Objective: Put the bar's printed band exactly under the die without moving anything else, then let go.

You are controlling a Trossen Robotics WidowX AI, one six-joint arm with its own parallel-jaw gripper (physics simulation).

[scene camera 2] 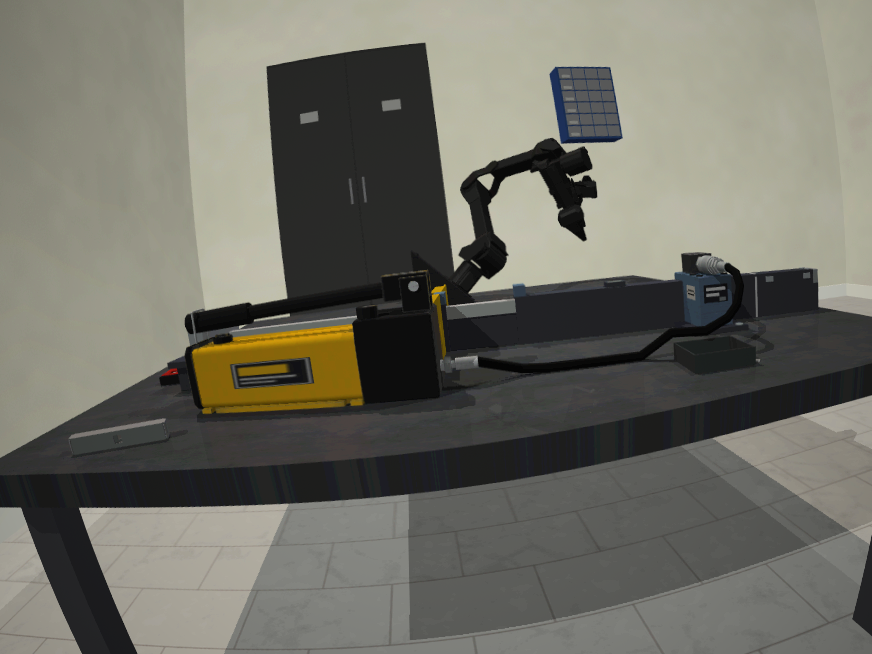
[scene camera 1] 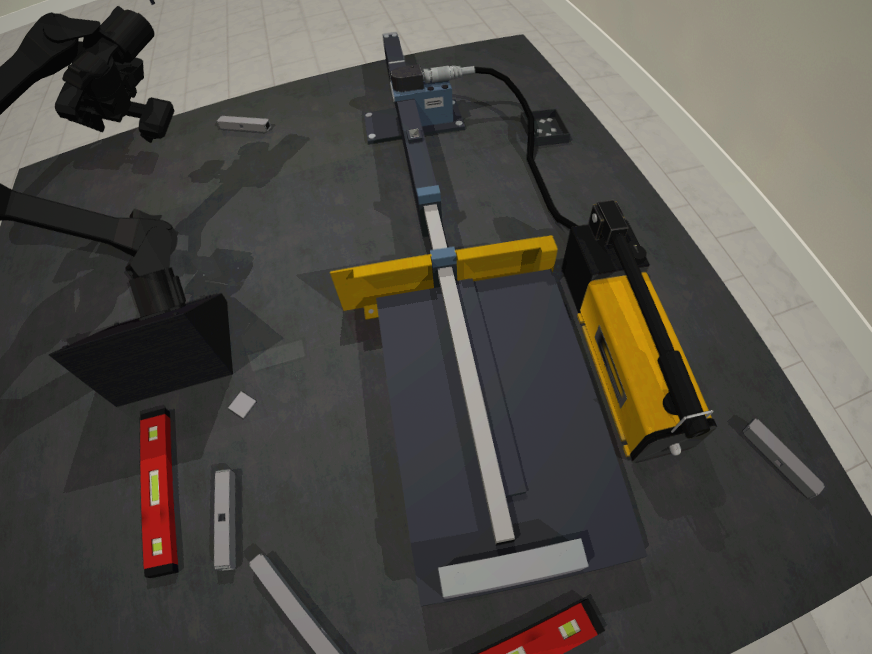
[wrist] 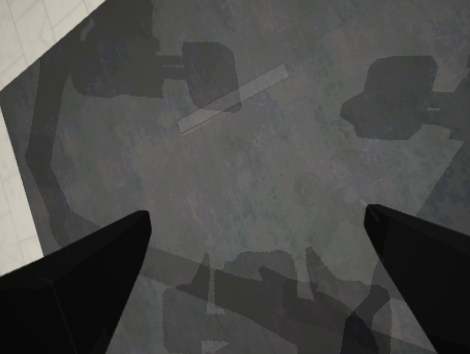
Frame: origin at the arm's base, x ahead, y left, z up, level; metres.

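Seen in the pictures: gripper, fingertip midpoint: (scene camera 2: 584, 233) (scene camera 1: 127, 135) (wrist: 256, 217); arm's base, link origin: (scene camera 2: 457, 287) (scene camera 1: 163, 312).
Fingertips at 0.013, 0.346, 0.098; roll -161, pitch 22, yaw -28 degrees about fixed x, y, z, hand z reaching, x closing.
Offsets run from my fingertips to a thing's middle, as dx, dy, dz. "spot": to the spot under its first point.
A long pale bar (scene camera 1: 470, 394) (scene camera 2: 482, 308) lies through the yellow fence, in line with a dark rail @[spot: +0.448, -0.262, -0.085] (scene camera 1: 420, 163) (scene camera 2: 598, 311). Blue clips (scene camera 1: 428, 194) (scene camera 1: 443, 256) sit over this line. I cannot make out a printed band. The rail runs back to a blue press @[spot: +0.564, -0.092, -0.126] (scene camera 1: 440, 112) (scene camera 2: 706, 299) topped by a black block @[+0.543, -0.056, -0.056] (scene camera 1: 407, 78) (scene camera 2: 695, 262); the die itself cannot be told apart. My gripper (scene camera 1: 118, 122) (scene camera 2: 583, 236) (wrist: 256, 217) is open and empty, high above the table at the back left in scene camera 1, well away from bar and press.
The yellow fence @[spot: +0.303, -0.445, -0.098] (scene camera 1: 380, 278) crosses the bar. A yellow pump @[+0.571, -0.682, -0.095] (scene camera 1: 626, 351) (scene camera 2: 274, 369) stands beside the dark plate, its black hose @[spot: +0.666, -0.260, -0.143] (scene camera 1: 529, 151) (scene camera 2: 598, 362) reaching the press. A small tray @[+0.741, -0.192, -0.149] (scene camera 1: 563, 135) (scene camera 2: 714, 360), red levels @[-0.094, -0.583, -0.152] (scene camera 1: 156, 457) @[spot: +0.283, -0.942, -0.144] (scene camera 1: 542, 634), loose grey bars @[-0.011, -0.661, -0.150] (scene camera 1: 222, 492) @[+0.673, -0.920, -0.150] (scene camera 1: 783, 457) and a pale block @[spot: +0.281, -0.866, -0.071] (scene camera 1: 514, 567) lie around.
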